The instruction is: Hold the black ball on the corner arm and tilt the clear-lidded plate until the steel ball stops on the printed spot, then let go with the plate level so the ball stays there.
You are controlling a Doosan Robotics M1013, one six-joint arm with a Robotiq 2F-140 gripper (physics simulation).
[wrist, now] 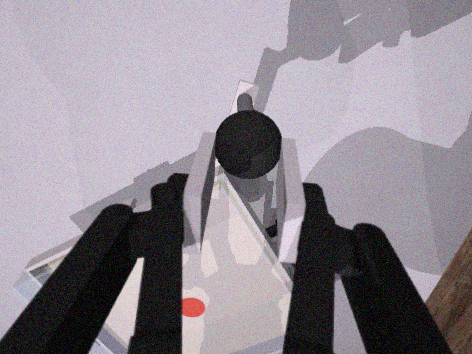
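The black ball (248, 144) is between the two pale fingertips, in the middle of the wrist view, on the post of the corner arm (243, 89). My gripper (246, 159) is shut on the black ball. The clear-lidded plate (240, 310) lies below and behind the fingers, with one corner near the ball. The printed red spot (192, 307) shows on the plate, right beside the left finger's black linkage, which may cover its left edge. The steel ball does not show; parts of the plate are hidden behind the gripper's linkages.
A pale grey surface (100, 90) surrounds the plate, with darker shadows of the arm and gripper at the upper right and right. A brown wooden surface (455, 300) shows at the lower right corner.
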